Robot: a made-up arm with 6 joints.
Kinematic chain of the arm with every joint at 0, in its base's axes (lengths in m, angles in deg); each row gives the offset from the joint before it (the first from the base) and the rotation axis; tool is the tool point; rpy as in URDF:
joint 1: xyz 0 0 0.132 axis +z
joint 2: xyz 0 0 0 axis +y
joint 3: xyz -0.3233 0 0.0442 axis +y
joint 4: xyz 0.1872 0 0.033 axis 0.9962 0 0.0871
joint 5: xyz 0 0 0 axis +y
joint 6: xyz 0.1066 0 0.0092 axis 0.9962 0 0.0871
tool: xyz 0 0 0 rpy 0 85 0
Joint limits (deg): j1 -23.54..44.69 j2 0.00..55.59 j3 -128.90..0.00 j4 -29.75..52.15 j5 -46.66..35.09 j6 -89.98..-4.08
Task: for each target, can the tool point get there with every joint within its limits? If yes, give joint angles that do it. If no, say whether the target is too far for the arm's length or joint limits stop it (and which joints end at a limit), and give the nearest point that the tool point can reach.
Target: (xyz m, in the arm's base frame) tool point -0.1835 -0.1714 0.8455
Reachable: no: too far | nearest point -0.1463 -0.1367 0.7010 | short by 0.153 m
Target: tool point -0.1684 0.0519 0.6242
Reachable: yes | joints -17.15 32.29 -89.41 0.03 -28.19 -42.49
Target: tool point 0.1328 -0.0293 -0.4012
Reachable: no: joint limits stop it (at a limit: joint 1, joint 2, joint 3, joint 5) | nearest point -0.0233 -0.0386 0.1564 | short by 0.579 m
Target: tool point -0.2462 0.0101 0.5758
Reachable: yes | joints -1.66 20.67 -101.18 4.97 18.76 -70.63
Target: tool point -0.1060 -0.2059 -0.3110
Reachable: no: joint limits stop it (at a limit: joint 1, joint 2, joint 3, joint 5) | nearest point -0.0250 -0.0368 0.1560 | short by 0.503 m
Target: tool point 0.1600 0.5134 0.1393
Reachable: no: joint limits stop it (at a limit: joint 1, joint 2, joint 4) | nearest point 0.0568 0.1055 0.3043 | short by 0.452 m
